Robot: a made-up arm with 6 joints. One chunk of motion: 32 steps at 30 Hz.
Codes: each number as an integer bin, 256 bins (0 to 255) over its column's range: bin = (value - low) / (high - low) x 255, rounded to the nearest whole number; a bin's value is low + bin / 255 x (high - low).
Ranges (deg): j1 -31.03..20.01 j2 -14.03..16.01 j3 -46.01..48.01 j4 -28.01..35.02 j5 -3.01..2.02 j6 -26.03..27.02
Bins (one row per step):
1: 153 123 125 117 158 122
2: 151 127 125 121 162 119
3: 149 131 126 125 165 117
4: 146 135 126 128 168 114
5: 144 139 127 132 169 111
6: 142 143 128 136 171 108
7: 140 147 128 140 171 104
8: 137 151 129 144 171 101
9: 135 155 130 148 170 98
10: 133 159 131 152 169 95
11: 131 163 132 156 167 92
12: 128 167 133 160 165 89
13: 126 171 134 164 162 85
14: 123 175 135 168 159 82
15: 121 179 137 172 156 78
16: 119 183 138 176 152 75
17: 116 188 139 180 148 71
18: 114 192 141 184 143 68
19: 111 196 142 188 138 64
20: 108 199 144 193 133 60
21: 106 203 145 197 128 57
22: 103 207 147 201 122 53
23: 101 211 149 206 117 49
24: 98 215 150 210 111 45
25: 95 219 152 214 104 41
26: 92 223 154 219 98 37
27: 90 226 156 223 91 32
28: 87 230 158 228 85 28
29: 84 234 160 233 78 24
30: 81 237 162 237 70 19
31: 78 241 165 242 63 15
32: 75 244 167 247 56 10
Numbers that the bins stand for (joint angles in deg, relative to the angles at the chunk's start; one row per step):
1: -0.41 0.46 0.08 0.91 0.11 -0.65
2: -0.81 0.93 0.08 1.90 0.19 -1.27
3: -1.21 1.40 0.45 2.89 0.24 -1.69
4: -1.81 1.87 0.45 3.63 0.30 -2.31
5: -2.21 2.34 0.82 4.62 0.32 -2.94
6: -2.61 2.82 1.18 5.61 0.36 -3.56
7: -3.01 3.29 1.18 6.59 0.36 -4.39
8: -3.61 3.76 1.55 7.58 0.36 -5.02
9: -4.01 4.23 1.92 8.57 0.34 -5.64
10: -4.41 4.70 2.29 9.56 0.32 -6.27
11: -4.81 5.17 2.66 10.55 0.28 -6.89
12: -5.41 5.64 3.03 11.54 0.24 -7.51
13: -5.81 6.11 3.40 12.53 0.19 -8.35
14: -6.41 6.59 3.77 13.52 0.13 -8.97
15: -6.81 7.06 4.50 14.50 0.07 -9.80
16: -7.21 7.53 4.87 15.49 -0.01 -10.43
17: -7.81 8.12 5.24 16.48 -0.09 -11.26
18: -8.21 8.59 5.98 17.47 -0.19 -11.88
19: -8.81 9.06 6.35 18.46 -0.29 -12.72
20: -9.41 9.41 7.08 19.70 -0.39 -13.55
21: -9.81 9.88 7.45 20.68 -0.49 -14.17
22: -10.41 10.36 8.19 21.67 -0.60 -15.00
23: -10.81 10.83 8.93 22.91 -0.70 -15.84
24: -11.41 11.30 9.30 23.90 -0.82 -16.67
25: -12.02 11.77 10.03 24.89 -0.96 -17.50
26: -12.62 12.24 10.77 26.12 -1.08 -18.33
27: -13.02 12.59 11.51 27.11 -1.21 -19.37
28: -13.62 13.06 12.25 28.35 -1.33 -20.20
29: -14.22 13.54 12.98 29.58 -1.47 -21.04
30: -14.82 13.89 13.72 30.57 -1.63 -22.08
31: -15.42 14.36 14.83 31.81 -1.77 -22.91
32: -16.02 14.71 15.56 33.04 -1.91 -23.95

